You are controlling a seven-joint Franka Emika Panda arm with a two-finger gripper.
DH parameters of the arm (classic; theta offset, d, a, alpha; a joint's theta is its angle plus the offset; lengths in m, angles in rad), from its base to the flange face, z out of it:
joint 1: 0 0.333 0 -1.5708
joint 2: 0 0 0 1.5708
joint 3: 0 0.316 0.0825 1.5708
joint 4: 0 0 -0.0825 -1.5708
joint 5: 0 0.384 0 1.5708
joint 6: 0 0 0.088 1.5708
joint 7: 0 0.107 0 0
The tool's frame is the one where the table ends.
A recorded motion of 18 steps. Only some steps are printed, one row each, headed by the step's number.
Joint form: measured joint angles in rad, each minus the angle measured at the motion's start. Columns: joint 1, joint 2, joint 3, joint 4, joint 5, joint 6, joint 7.
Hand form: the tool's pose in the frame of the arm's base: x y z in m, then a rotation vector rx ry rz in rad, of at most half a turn. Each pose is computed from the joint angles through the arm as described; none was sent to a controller.
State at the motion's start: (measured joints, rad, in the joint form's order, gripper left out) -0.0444 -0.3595 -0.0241 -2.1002 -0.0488 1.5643 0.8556
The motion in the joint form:
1: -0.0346 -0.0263 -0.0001 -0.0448 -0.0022 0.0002 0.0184
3: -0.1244 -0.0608 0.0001 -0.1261 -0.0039 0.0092 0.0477
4: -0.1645 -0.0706 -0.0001 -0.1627 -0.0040 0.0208 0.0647
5: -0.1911 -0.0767 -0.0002 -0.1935 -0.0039 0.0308 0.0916
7: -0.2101 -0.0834 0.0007 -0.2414 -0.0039 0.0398 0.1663
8: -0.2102 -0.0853 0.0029 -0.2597 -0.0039 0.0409 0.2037
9: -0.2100 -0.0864 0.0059 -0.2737 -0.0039 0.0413 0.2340
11: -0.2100 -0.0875 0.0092 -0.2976 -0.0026 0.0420 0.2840
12: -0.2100 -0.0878 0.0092 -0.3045 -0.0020 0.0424 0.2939
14: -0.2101 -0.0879 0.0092 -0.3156 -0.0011 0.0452 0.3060
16: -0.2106 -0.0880 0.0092 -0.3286 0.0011 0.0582 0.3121
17: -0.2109 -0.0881 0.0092 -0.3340 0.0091 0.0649 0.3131
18: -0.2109 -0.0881 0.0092 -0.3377 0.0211 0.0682 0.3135
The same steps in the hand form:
1: 0.4130 -0.0495 0.5440 2.6713 -1.4075 -0.2494
3: 0.3914 -0.0832 0.5215 2.5724 -1.5535 -0.3065
4: 0.3825 -0.0975 0.5096 2.5237 -1.6223 -0.3300
5: 0.3755 -0.1064 0.4987 2.4745 -1.6841 -0.3504
7: 0.3661 -0.1108 0.4804 2.3767 -1.7815 -0.3875
8: 0.3631 -0.1090 0.4731 2.3343 -1.8146 -0.4022
9: 0.3609 -0.1070 0.4674 2.3000 -1.8386 -0.4131
11: 0.3569 -0.1043 0.4574 2.2412 -1.8792 -0.4337
12: 0.3556 -0.1039 0.4546 2.2285 -1.8873 -0.4405
14: 0.3538 -0.1033 0.4499 2.2127 -1.8968 -0.4496
16: 0.3529 -0.1029 0.4450 2.2074 -1.9047 -0.4503
17: 0.3528 -0.1021 0.4429 2.2099 -1.9125 -0.4545
18: 0.3528 -0.1008 0.4415 2.2136 -1.9219 -0.4640

